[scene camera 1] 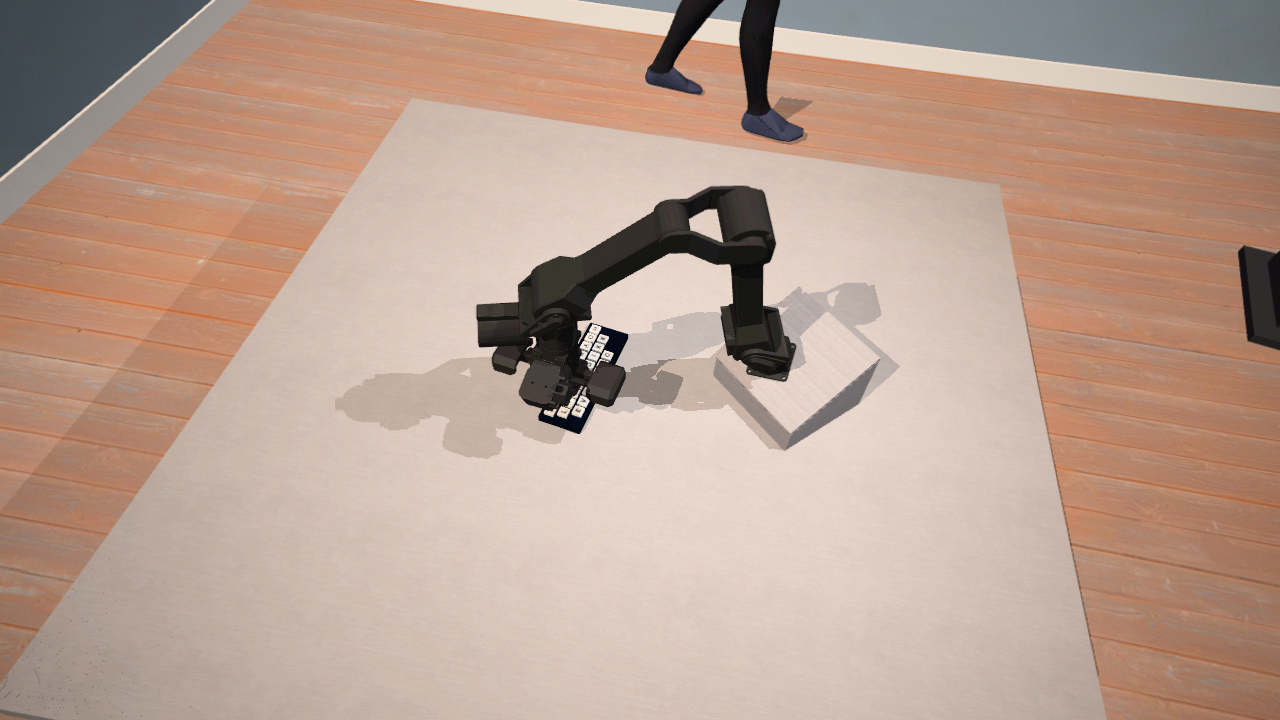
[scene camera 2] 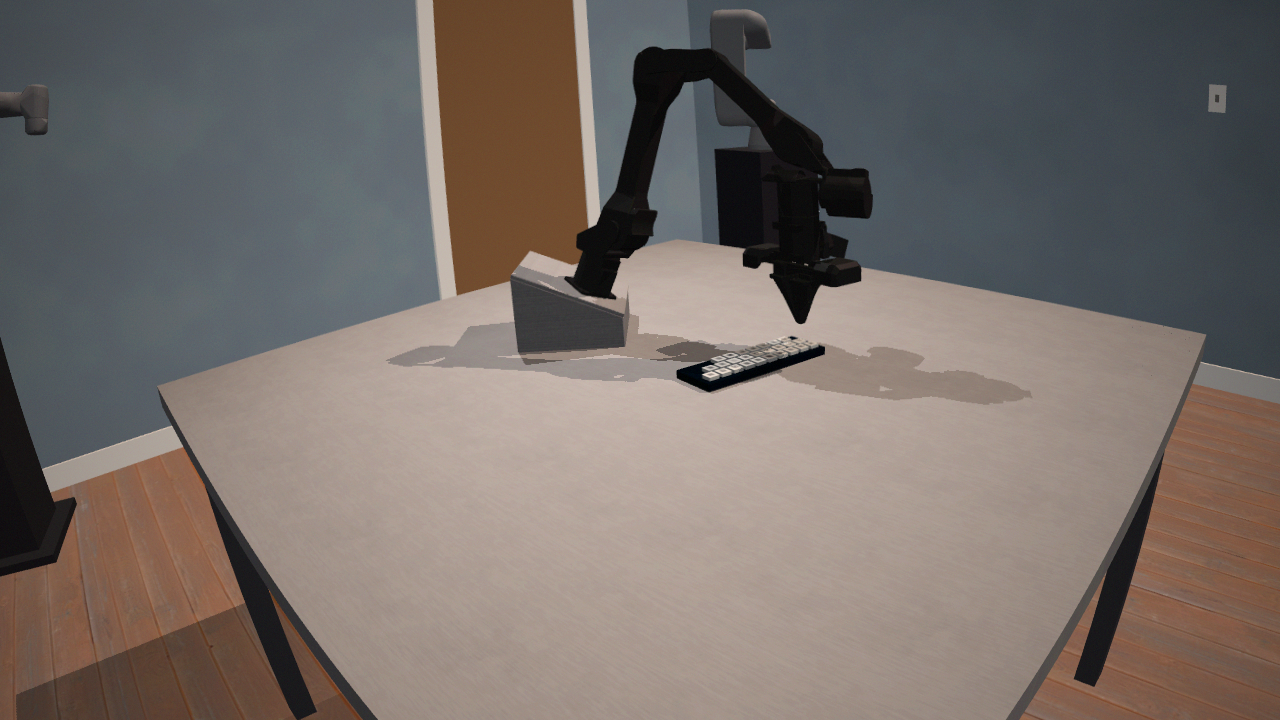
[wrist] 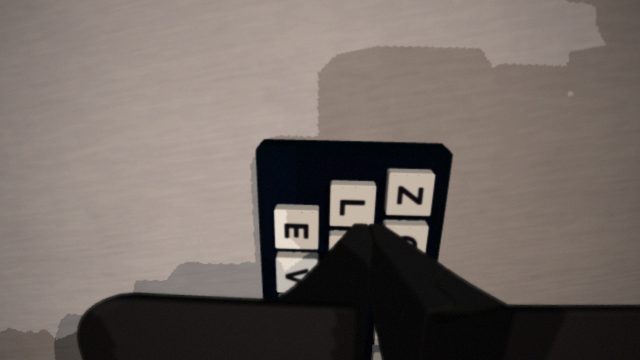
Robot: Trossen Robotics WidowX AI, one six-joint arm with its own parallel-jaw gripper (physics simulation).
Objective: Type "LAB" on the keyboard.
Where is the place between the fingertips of the gripper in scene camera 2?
800,323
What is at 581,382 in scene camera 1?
The gripper.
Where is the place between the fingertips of the gripper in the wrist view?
367,238
